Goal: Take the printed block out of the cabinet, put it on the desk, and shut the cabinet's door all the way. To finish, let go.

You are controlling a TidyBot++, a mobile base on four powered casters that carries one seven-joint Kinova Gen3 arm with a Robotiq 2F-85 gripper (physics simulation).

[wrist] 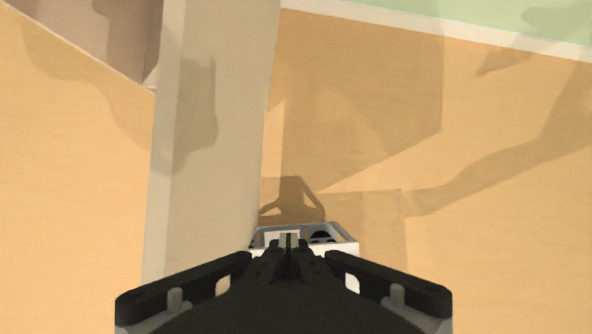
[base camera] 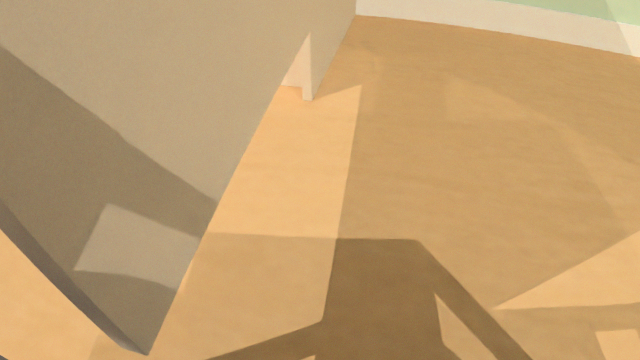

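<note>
The cabinet's door stands open. In the base camera view it is a large beige panel filling the left, with shadows across it. In the wrist view it runs from the top edge down beside the gripper, seen steeply from above, with its narrow edge at the left. Part of the cabinet shows at the upper left, behind the door. My gripper is shut and empty, just right of the door's near end in the wrist view; I cannot tell whether it touches. The printed block and the desk do not show.
Wooden floor lies right of the door, with shadows on it. A white skirting board and green wall are at the back right. The robot's own white base shows behind the fingertips.
</note>
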